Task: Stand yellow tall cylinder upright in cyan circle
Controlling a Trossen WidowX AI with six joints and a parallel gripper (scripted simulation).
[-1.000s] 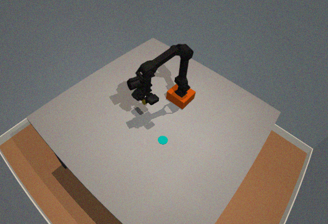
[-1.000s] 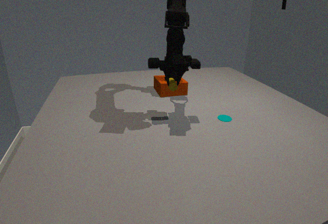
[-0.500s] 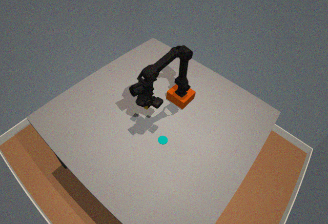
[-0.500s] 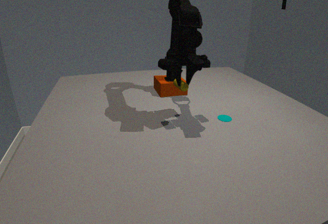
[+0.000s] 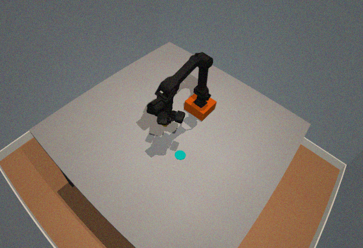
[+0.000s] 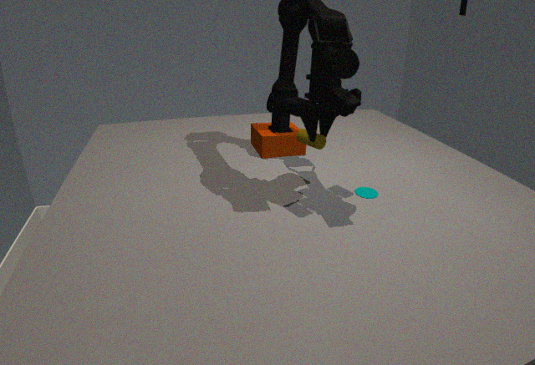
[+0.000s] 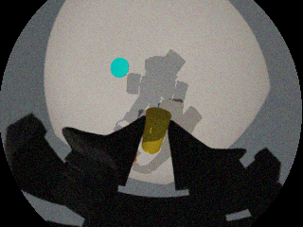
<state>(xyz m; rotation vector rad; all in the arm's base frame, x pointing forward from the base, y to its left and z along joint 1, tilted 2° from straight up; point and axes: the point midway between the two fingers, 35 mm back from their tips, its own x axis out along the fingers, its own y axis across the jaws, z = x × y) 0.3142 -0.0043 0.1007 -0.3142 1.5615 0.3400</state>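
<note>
The yellow tall cylinder lies 2 cm behind my gripper tip and 1 cm to the right of it. From my gripper tip the other things lie so: cyan circle 14 cm to the left, 14 cm below, 2 cm ahead.
</note>
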